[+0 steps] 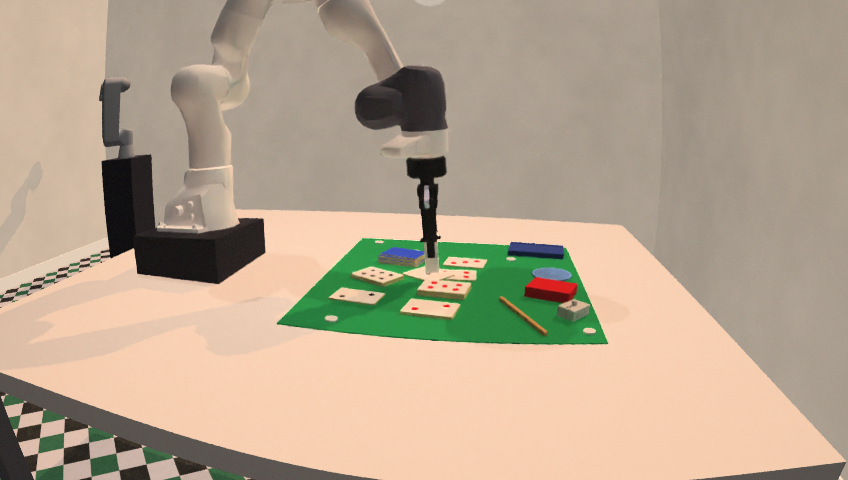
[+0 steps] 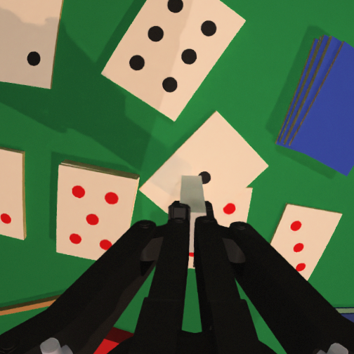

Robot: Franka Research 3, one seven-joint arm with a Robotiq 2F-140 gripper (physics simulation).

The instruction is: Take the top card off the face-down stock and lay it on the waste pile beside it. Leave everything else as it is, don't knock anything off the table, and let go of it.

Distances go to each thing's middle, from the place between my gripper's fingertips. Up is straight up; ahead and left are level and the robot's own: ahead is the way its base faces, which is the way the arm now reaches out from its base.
Now: the green mat (image 1: 482, 318) 5 cm ahead of my hand and 3 cm below it. The rest, counted from my hand: red box (image 1: 540, 288) (23 cm ahead, 10 cm to the right).
